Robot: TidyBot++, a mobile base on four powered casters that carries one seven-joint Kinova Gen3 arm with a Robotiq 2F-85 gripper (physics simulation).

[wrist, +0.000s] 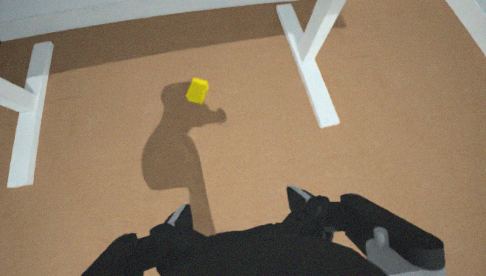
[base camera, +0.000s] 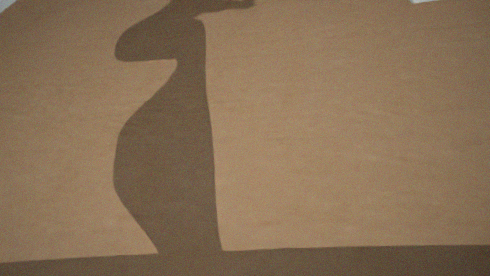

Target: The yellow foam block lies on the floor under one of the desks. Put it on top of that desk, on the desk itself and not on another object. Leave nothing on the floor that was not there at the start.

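Frame: origin at the arm's base, x ahead, y left, z up, level; millimetres.
Where they show: gripper, fingertip midpoint: (wrist: 240, 206).
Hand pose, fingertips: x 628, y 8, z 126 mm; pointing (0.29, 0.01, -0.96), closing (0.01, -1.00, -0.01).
Note:
Each offset is from my fingertips to the top centre of the thing. "spot": to the spot under its first point.
The yellow foam block @[448 mm ahead, 111 mm left, 477 mm down] (wrist: 197, 91) lies on the brown floor between the desk's two white feet, in the upper middle of the wrist view. The desk shows there by its left foot @[spot: 356 mm ahead, 824 mm left, 497 mm down] (wrist: 27, 135) and right foot @[spot: 376 mm ahead, 391 mm right, 497 mm down] (wrist: 315, 90); its top does not show. My gripper (wrist: 240, 206) is open with nothing between its fingers, above the floor; the block is beyond the fingertips, a little to the left. The block and the gripper do not show in the base camera view.
A pale wall with a baseboard (wrist: 125, 14) runs behind the feet, and another white baseboard (wrist: 470, 20) is at the upper right. The arm's shadow (base camera: 165, 145) (wrist: 170, 155) falls on the floor and reaches the block. White pieces show at the base view's upper corners.

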